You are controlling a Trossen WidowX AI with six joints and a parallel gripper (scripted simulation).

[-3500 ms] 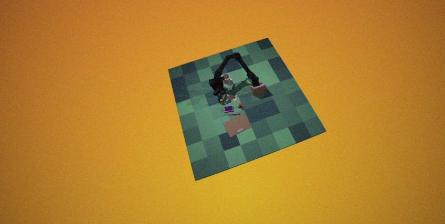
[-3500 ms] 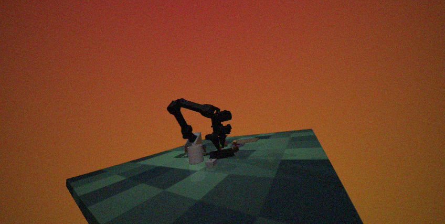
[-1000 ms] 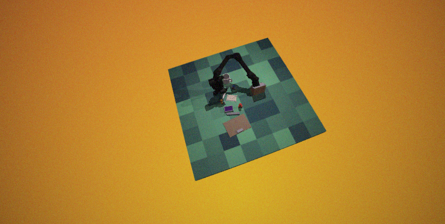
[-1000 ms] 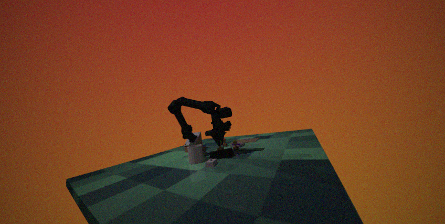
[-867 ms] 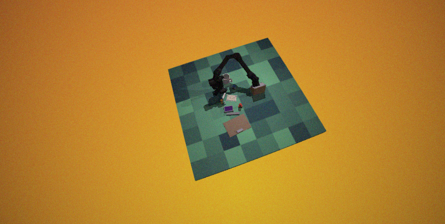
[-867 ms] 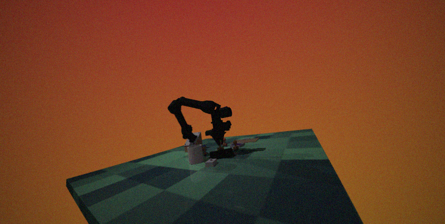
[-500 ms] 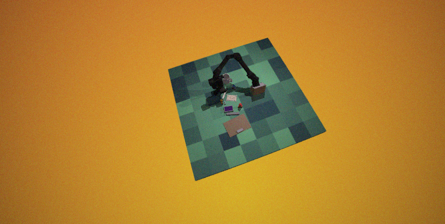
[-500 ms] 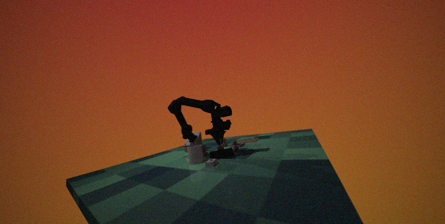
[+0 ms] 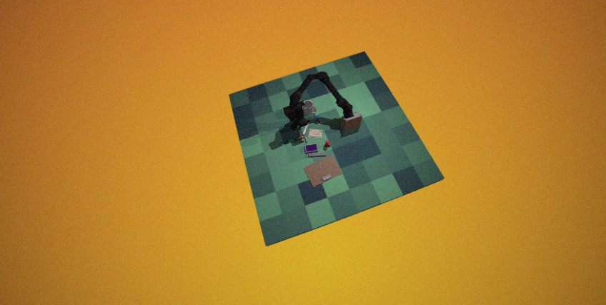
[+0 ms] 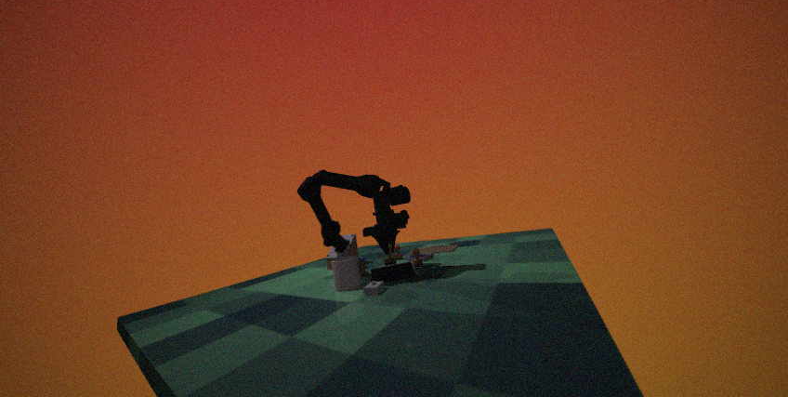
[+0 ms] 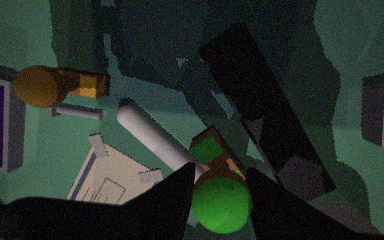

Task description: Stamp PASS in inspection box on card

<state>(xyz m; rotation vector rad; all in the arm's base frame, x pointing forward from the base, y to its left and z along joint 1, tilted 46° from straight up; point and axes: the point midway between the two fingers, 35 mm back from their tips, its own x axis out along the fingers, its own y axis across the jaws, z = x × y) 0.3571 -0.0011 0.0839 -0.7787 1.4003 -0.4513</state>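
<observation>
Right now the purple ink pad is 210 mm to the left of my gripper tip, 70 mm below it and 40 mm behind it. From my gripper tip the other things lie so: green-knobbed stamp (20 mm below); white marker (60 mm below, 40 mm behind, 10 mm to the left); dark block (60 mm below, 30 mm to the right, 30 mm ahead).
</observation>
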